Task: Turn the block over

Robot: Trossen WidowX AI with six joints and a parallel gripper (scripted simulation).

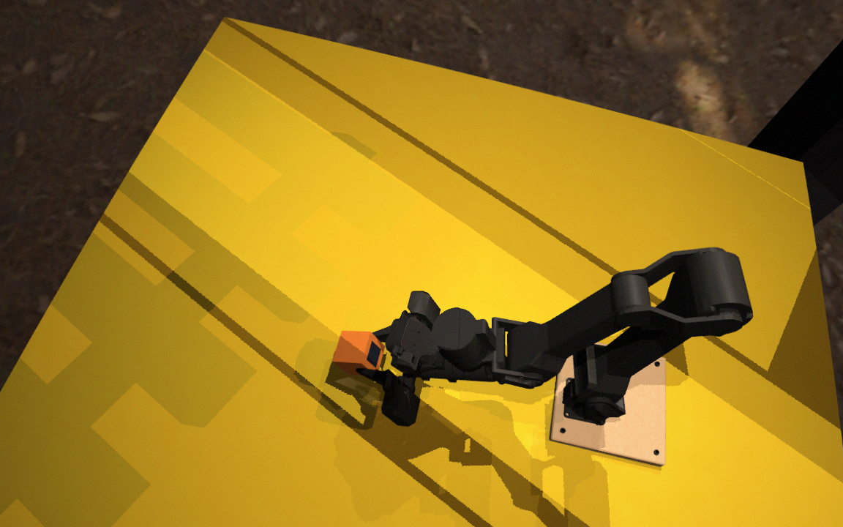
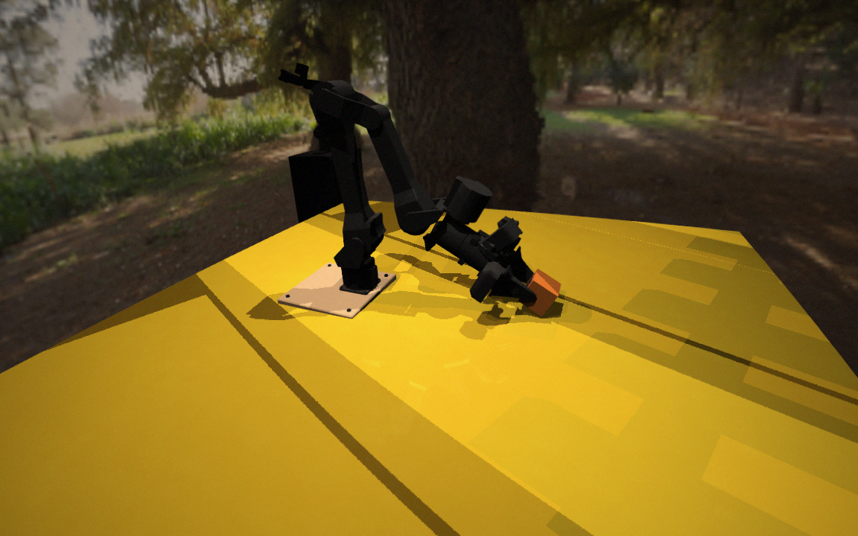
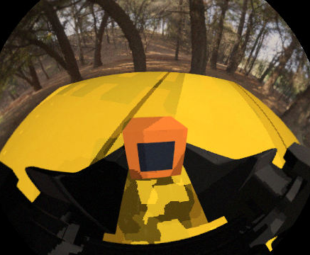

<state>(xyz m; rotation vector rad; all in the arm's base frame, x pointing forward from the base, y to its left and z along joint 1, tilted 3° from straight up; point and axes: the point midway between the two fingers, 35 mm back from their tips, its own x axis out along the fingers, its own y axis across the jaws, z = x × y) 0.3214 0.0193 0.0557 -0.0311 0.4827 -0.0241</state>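
Now: gripper tip 10 mm past the block.
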